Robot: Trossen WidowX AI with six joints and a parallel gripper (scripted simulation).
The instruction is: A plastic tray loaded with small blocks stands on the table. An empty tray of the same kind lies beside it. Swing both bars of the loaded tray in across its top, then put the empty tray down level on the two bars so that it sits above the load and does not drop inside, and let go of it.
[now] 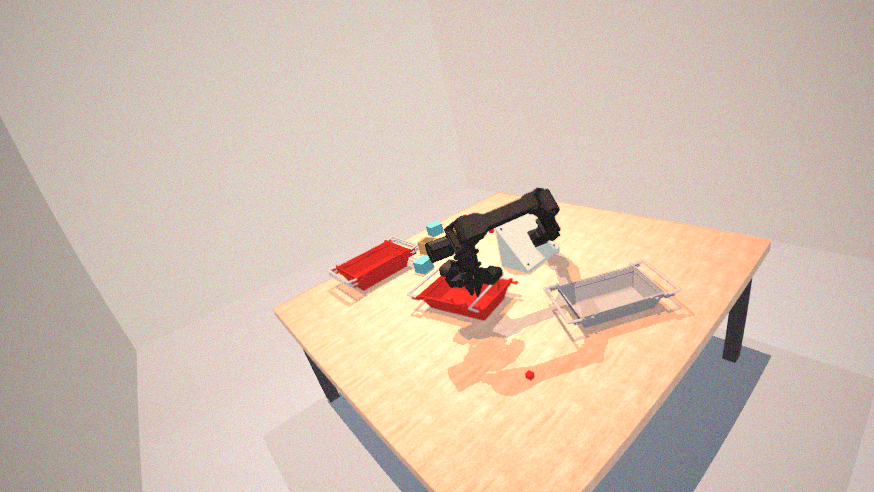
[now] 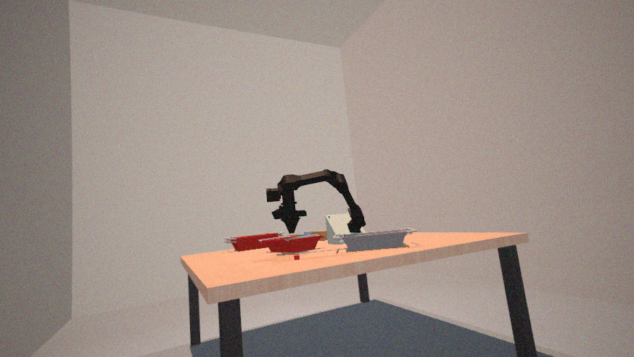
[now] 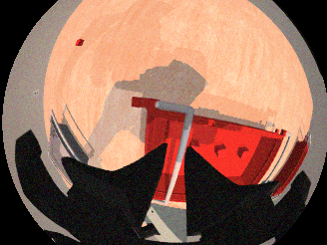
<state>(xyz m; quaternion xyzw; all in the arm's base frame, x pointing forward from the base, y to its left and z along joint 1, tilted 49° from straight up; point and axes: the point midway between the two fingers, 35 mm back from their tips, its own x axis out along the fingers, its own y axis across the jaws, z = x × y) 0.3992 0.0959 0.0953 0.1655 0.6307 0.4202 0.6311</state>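
The grey tray lies 280 mm behind my gripper tip, 260 mm to the left of it and 40 mm below it. The rest, counted from my gripper tip: small red cube (70 mm ahead, 280 mm to the left, 80 mm below); then tan box (160 mm behind, 550 mm to the right, 70 mm below).
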